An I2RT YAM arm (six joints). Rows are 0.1 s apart.
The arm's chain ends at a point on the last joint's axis. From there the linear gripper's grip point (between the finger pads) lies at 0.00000 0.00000 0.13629 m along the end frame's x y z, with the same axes.
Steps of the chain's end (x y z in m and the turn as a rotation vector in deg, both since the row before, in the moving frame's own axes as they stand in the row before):
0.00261 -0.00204 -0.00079 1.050 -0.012 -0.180
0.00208 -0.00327 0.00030 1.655 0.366 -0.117
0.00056 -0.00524 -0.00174 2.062 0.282 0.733
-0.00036 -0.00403 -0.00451 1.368 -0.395 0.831
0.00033 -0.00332 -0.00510 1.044 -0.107 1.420
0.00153 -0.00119 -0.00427 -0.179 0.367 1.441
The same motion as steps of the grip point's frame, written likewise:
0.00258 -0.00454 -0.00081 1.050 -0.012 -0.180
0.00295 -0.00721 0.00024 1.655 0.366 -0.117
0.00126 -0.01014 -0.00183 2.062 0.282 0.733
-0.00128 -0.00729 -0.00455 1.368 -0.395 0.831
0.00011 -0.00581 -0.00512 1.044 -0.107 1.420
0.00240 -0.00075 -0.00427 -0.179 0.367 1.441

